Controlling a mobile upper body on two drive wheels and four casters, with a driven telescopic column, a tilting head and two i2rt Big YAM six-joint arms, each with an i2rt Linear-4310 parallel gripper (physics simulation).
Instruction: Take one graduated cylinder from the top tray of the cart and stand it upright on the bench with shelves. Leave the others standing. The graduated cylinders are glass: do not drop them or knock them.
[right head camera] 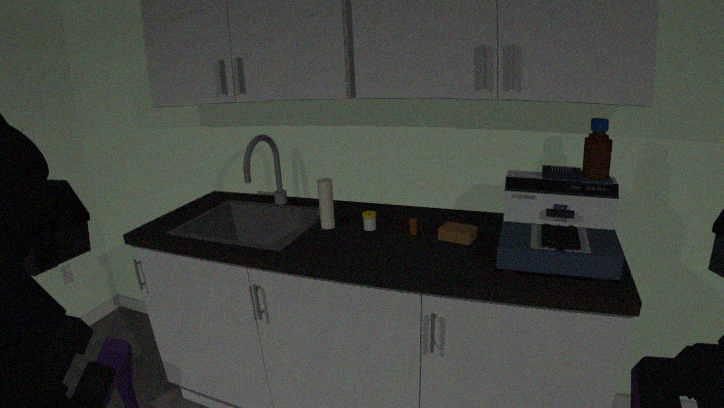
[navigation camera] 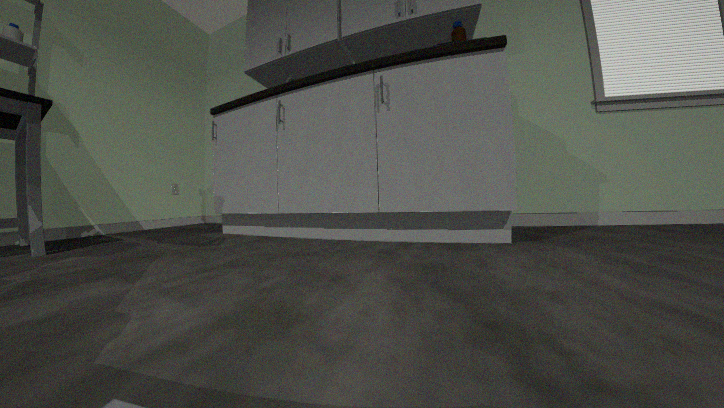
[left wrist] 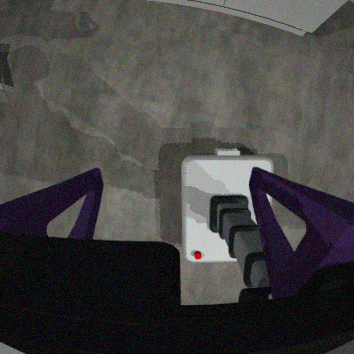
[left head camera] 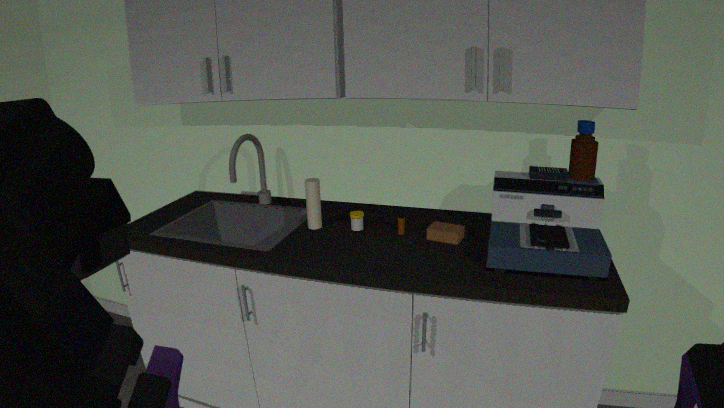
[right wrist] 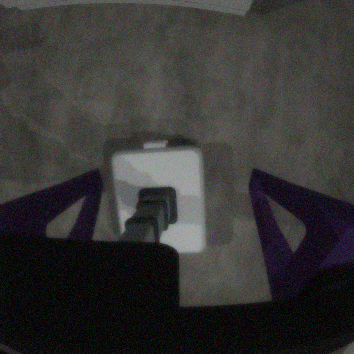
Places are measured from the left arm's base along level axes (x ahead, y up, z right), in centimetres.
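Where they show: left gripper, fingertip midpoint: [right head camera: 85, 403] [left wrist: 175, 175]; right gripper, fingertip midpoint: [right wrist: 175, 176].
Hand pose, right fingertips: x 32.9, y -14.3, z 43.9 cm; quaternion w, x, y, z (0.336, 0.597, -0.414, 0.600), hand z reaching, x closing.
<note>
After its pixels a point has its place.
The cart and the graduated cylinders do not show in the current views. A bench with shelves [navigation camera: 34, 167] @[x 89.1, y -98.3, z -136.9 cm] shows in part at the left edge of the navigation view, with a dark top, grey legs and a shelf above. My left gripper [left wrist: 175, 175] @[x 34.3, y -13.8, z -0.8 cm] is open and empty, above the floor and the robot's own white base in the left wrist view. My right gripper [right wrist: 175, 176] @[x 32.9, y -14.3, z 43.9 cm] is open and empty, also above the floor and base. In both head views parts of the two grippers show at the lower left and lower right edges.
A dark counter [left head camera: 344, 263] @[x 134.6, y -49.9, z 3.8 cm] [right head camera: 354, 263] @[x 134.6, y -50.0, z 4.0 cm] on white cabinets stands ahead, with a sink [left head camera: 233, 225] @[x 190.3, y -60.0, z -52.6 cm], a white cylindrical roll [left head camera: 313, 205] @[x 161.8, y -40.8, z -9.9 cm], a small jar [left head camera: 357, 221] @[x 160.6, y -46.3, z 5.6 cm], a brown block [left head camera: 445, 232] @[x 150.3, y -46.3, z 35.4 cm] and a blue-and-white device [left head camera: 549, 253] @[x 125.7, y -42.7, z 62.7 cm]. A brown bottle [left head camera: 583, 157] @[x 144.7, y -19.5, z 77.6 cm] [navigation camera: 458, 33] @[x 144.8, y -19.1, z 77.5 cm] stands on the device.
</note>
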